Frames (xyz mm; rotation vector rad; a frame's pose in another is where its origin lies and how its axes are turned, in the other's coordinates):
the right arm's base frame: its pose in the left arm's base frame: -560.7 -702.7 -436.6 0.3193 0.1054 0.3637
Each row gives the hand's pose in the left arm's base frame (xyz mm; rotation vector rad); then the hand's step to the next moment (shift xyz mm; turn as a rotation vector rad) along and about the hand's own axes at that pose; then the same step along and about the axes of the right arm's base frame.
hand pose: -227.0 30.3 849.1 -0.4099 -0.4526 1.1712
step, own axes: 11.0 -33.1 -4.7 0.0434 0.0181 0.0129
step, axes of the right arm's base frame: 28.5 -6.7 19.5 0.0105 0.0468 -0.0086
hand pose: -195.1 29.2 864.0 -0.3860 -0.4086 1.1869
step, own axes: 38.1 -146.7 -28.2 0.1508 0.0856 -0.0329
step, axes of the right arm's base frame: 126.8 -43.6 76.0 0.0596 0.1319 -0.1010
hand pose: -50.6 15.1 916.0 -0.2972 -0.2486 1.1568
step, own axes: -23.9 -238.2 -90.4 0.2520 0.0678 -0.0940
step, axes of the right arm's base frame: 166.6 -181.3 69.5 0.1608 0.1631 -0.1565
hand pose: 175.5 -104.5 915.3 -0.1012 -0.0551 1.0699
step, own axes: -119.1 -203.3 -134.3 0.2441 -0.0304 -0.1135
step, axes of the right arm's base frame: 52.2 -265.1 -23.5 0.2190 0.0840 -0.1356
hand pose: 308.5 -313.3 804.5 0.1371 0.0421 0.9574
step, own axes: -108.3 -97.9 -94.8 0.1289 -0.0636 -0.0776
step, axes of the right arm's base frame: -37.0 -157.7 -63.7 0.1418 0.0019 -0.0811
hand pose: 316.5 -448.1 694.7 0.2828 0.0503 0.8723
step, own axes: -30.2 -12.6 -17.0 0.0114 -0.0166 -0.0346
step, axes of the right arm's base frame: -20.7 -26.6 -14.9 0.0172 -0.0111 -0.0344
